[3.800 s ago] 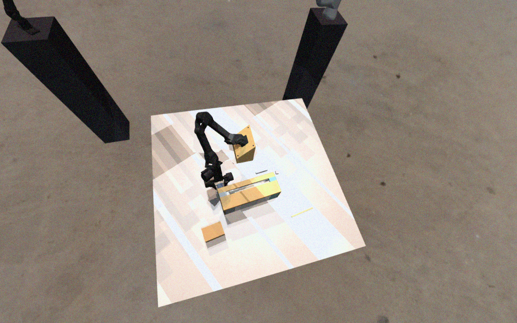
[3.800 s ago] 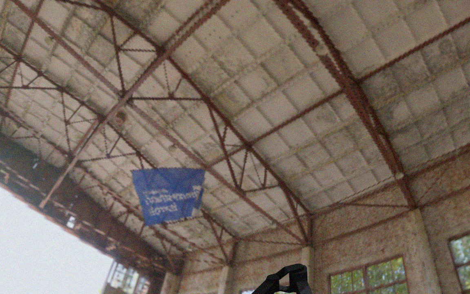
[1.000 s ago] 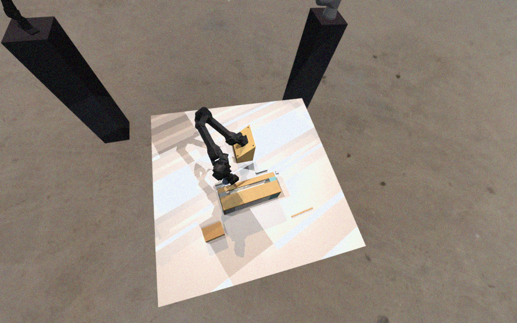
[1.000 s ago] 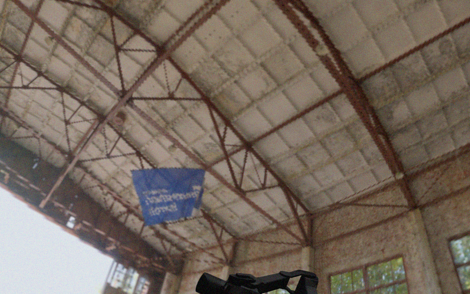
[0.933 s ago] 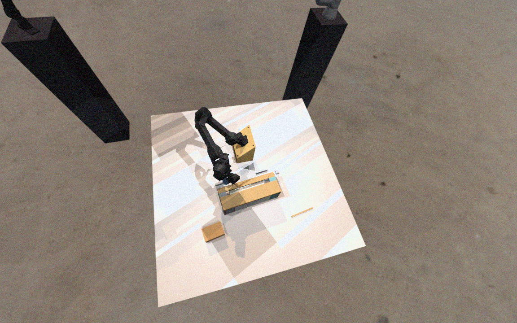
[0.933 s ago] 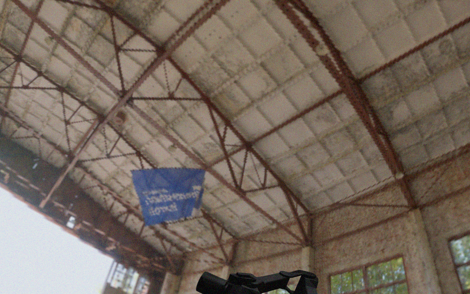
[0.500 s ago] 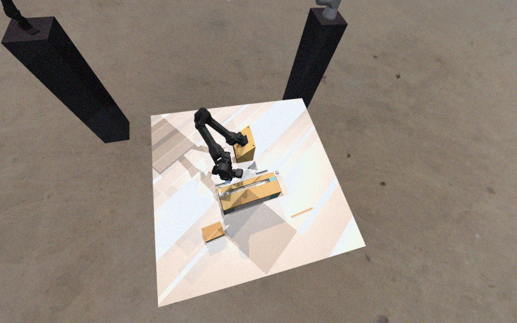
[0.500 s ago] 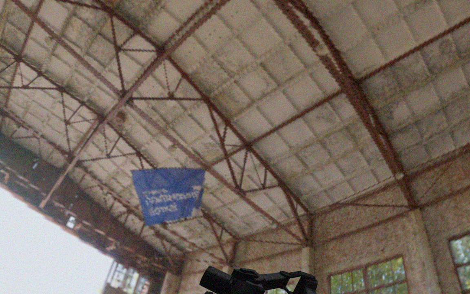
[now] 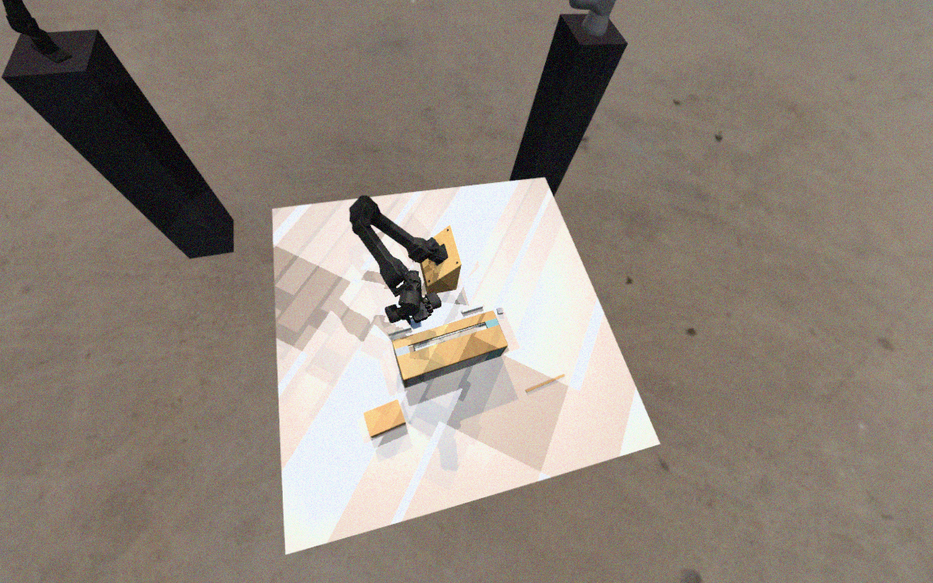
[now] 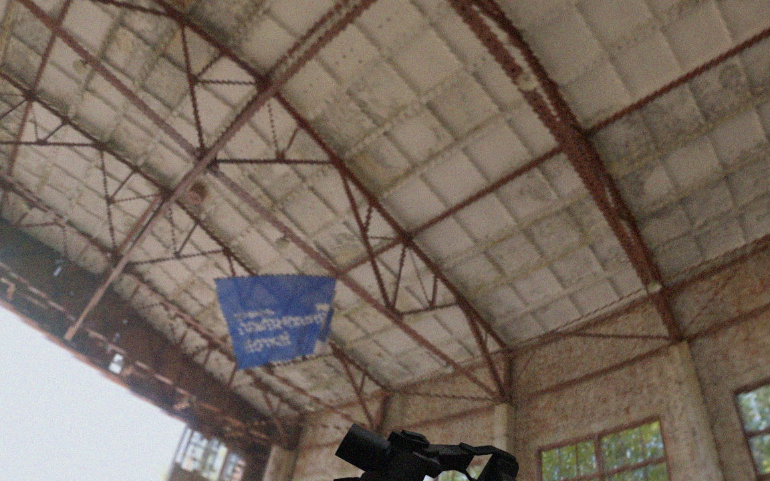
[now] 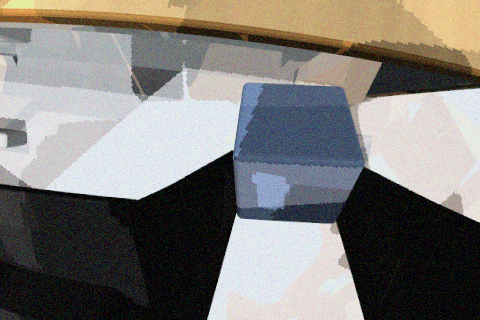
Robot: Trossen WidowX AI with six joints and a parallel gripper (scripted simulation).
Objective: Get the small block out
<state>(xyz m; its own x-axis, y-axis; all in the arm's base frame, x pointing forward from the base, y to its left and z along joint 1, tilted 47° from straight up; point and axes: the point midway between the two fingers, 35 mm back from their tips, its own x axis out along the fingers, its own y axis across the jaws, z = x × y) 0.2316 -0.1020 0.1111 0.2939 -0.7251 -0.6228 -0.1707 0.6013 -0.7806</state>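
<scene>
My gripper tip is now 10 mm below the blue block and 10 mm short of it. Also, from my gripper tip: wooden box: 100 mm to the left, 70 mm ahead, 60 mm below; flat tan tile: 290 mm ahead, 160 mm to the right, 90 mm below; thin stick: 440 mm to the left, 300 mm ahead, 120 mm below.
</scene>
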